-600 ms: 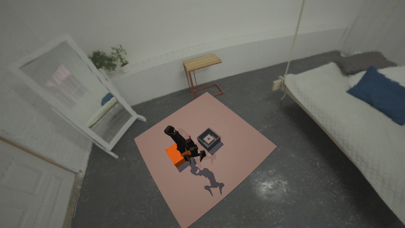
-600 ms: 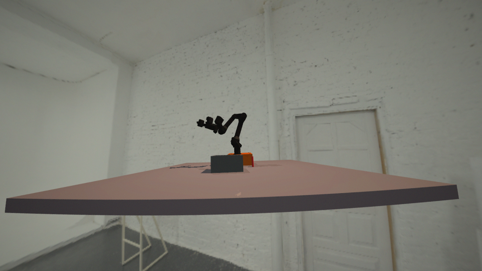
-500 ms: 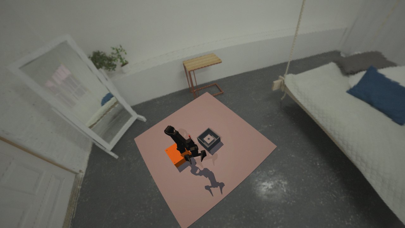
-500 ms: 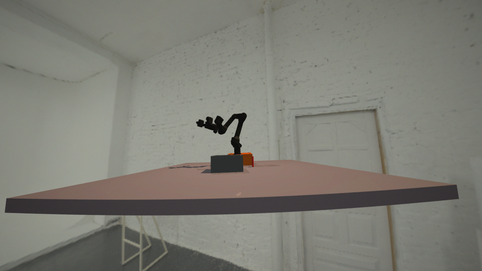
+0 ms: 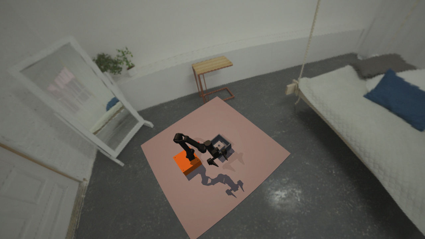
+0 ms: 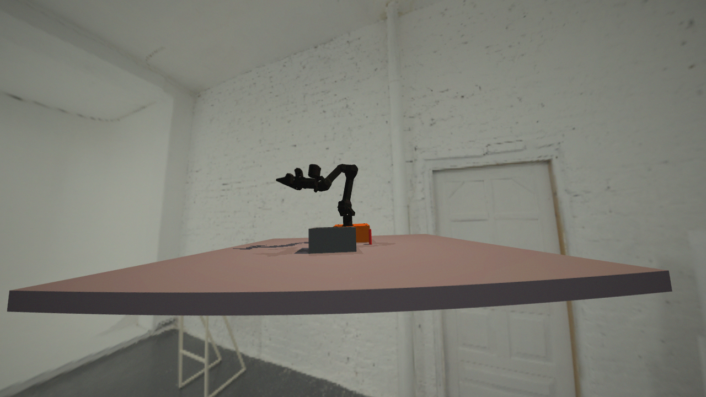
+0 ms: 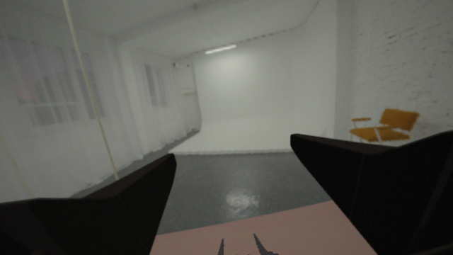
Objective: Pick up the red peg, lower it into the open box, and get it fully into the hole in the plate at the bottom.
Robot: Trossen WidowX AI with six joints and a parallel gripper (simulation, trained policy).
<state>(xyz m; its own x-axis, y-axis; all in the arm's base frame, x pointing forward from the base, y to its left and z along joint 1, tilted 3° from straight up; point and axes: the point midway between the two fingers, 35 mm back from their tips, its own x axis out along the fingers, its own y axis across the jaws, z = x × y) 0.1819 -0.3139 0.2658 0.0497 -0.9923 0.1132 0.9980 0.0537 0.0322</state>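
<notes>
Now: gripper tip 40 mm past the red peg, 490 mm to the right of it and 320 mm above it. The rest, counted from my gripper tip: grey plate: 130 mm ahead, 320 mm to the left, 310 mm below; dark grey box: 130 mm ahead, 320 mm to the left, 330 mm below.
</notes>
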